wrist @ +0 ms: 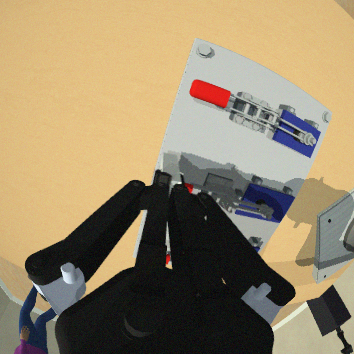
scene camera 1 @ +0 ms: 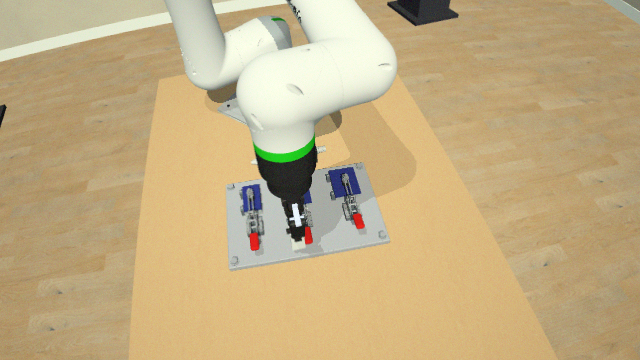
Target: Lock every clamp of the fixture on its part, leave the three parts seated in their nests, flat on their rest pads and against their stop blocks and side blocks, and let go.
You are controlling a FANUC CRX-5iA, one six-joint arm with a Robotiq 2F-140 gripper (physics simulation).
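Places are measured from the arm's base along level axes (x ahead, y left, z up), in centimetres.
Pixels of known places: gripper, between the fingertips: (wrist: 166, 164) (scene camera 1: 298, 246).
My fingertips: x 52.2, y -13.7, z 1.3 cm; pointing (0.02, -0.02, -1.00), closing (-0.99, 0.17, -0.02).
Observation:
Ahead of a thing's pixels: the offset from my fingertips to its top centre. "spot": to the spot under its first point. Level surfaces: height alone.
The grey fixture plate @(spot: dx -2.2, dy -4.6, dz -2.4 cm) (scene camera 1: 275, 251) (wrist: 235, 67) carries three toggle clamps. Blue parts lie under the clamp arms: left (scene camera 1: 258, 197) (wrist: 297, 144), middle (scene camera 1: 307, 195) (wrist: 282, 201) and right (scene camera 1: 337, 187). The left red handle @(dx -3.8, dy -8.1, dz +2.3 cm) (scene camera 1: 254, 242) (wrist: 210, 93), middle red handle @(spot: dx -0.6, dy +2.6, dz +1.2 cm) (scene camera 1: 308, 236) (wrist: 188, 188) and right red handle @(dx -0.9, dy +13.8, dz +3.2 cm) (scene camera 1: 358, 221) (wrist: 168, 259) point away from the robot base and look low. My gripper (scene camera 1: 298, 240) (wrist: 166, 164) is shut and empty, beside the middle handle, on its left in the scene view. It hides much of the middle and right clamps in the wrist view. Exact seating and locking cannot be told.
The plate lies on a wooden table @(dz -3.9 cm) (scene camera 1: 350, 305) (wrist: 90, 100). Bolt heads sit at the plate's corners. Small blocks stand beside the parts. The robot's base plate (scene camera 1: 231, 108) (wrist: 330, 240) is behind the fixture, and the arm hangs over the fixture's middle.

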